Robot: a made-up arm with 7 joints.
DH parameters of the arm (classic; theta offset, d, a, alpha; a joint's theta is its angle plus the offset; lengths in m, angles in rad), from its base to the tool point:
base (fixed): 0.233 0 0.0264 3.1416
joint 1: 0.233 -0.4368 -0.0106 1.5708
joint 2: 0 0.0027 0.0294 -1.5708
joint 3: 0 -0.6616 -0.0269 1.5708
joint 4: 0 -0.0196 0.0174 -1.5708
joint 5: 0 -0.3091 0.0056 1.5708
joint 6: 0 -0.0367 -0.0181 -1.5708
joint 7: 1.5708 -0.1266 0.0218 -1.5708
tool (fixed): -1.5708 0.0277 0 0
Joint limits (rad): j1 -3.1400..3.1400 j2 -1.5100..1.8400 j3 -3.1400..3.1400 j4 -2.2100..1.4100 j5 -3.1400..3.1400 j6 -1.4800..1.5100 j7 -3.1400..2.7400
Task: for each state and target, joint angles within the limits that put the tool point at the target. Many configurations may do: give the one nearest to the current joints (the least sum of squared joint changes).
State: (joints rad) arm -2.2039 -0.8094 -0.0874 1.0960 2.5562 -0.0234 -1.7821
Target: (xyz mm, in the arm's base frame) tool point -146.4 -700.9 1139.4
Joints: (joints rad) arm -1.5283 -1.0918 -0.3881 0.9059 2.5743 -0.0445 -1.7499
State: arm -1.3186 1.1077 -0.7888 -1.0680 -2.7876 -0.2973 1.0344
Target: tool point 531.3 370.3 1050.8
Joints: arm -1.1903 1.0448 -0.8074 -1.5249 -2.7826 -0.2106 1.0619
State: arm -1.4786 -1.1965 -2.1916 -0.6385 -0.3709 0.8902 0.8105
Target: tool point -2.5 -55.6 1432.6
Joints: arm -1.3271 -0.5108 -3.0616 -1.1711 -0.2326 0.6838 0.7458
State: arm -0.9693 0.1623 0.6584 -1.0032 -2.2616 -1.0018 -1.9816
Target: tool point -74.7 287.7 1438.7
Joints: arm -1.2280 0.3771 0.9461 -0.8129 -2.3595 -0.7459 -1.9697
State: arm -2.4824 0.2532 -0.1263 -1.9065 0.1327 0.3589 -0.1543
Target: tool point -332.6 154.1 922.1
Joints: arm -2.7613 1.3938 0.1700 -2.0190 0.1596 0.2905 -0.1330
